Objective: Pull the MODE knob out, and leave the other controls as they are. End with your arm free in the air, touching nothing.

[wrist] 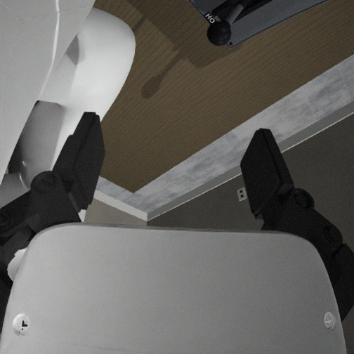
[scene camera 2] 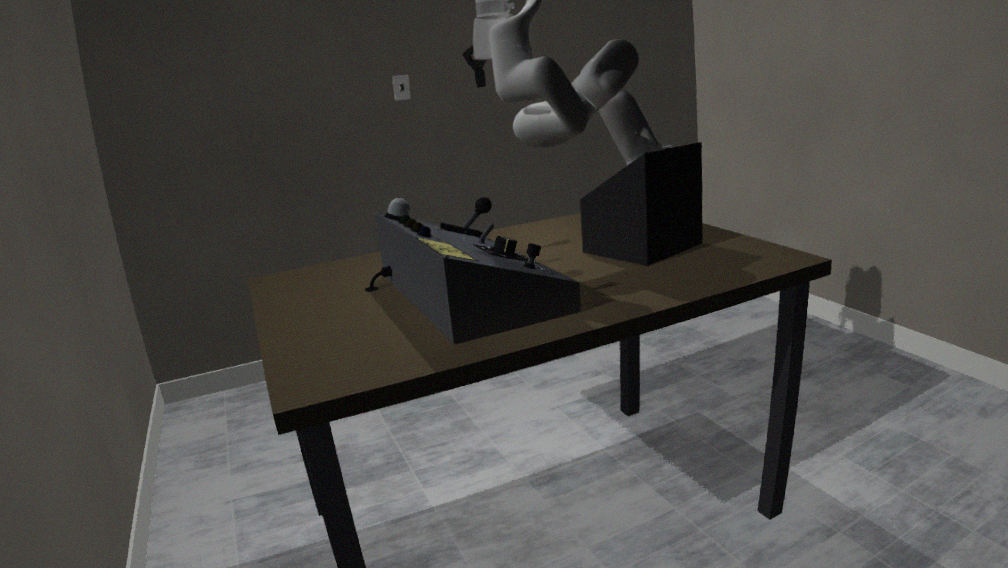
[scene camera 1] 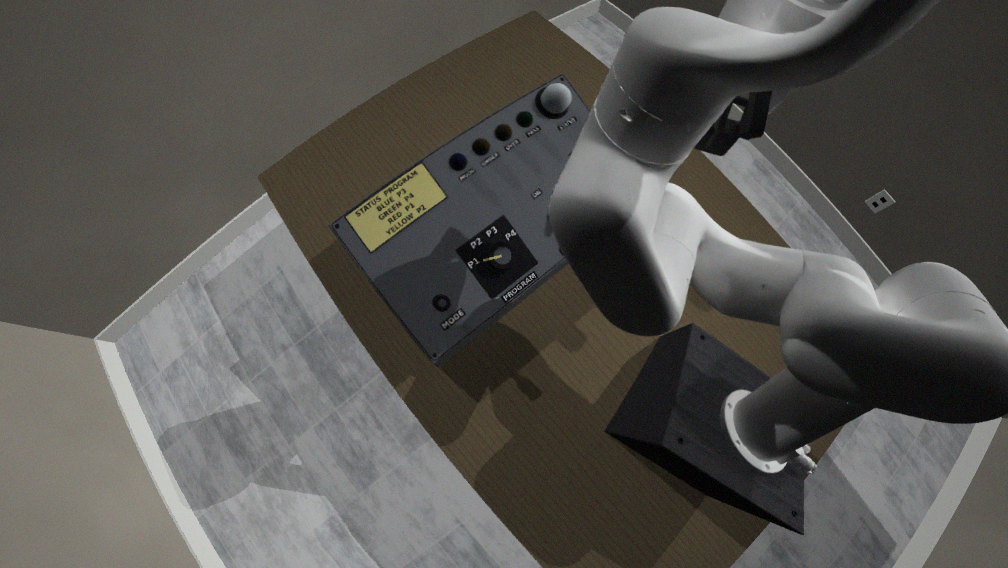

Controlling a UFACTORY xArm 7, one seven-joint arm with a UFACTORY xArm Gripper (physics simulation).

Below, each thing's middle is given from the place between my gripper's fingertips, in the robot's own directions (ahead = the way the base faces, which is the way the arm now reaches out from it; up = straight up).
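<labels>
My gripper is 130 mm short of the program knob (scene camera 1: 498,256), 160 mm to the right of it and 330 mm above it. The grey control panel (scene camera 2: 450,274) is here too, 210 mm ahead of my hand, 80 mm to the left of it and 330 mm below it.
</labels>
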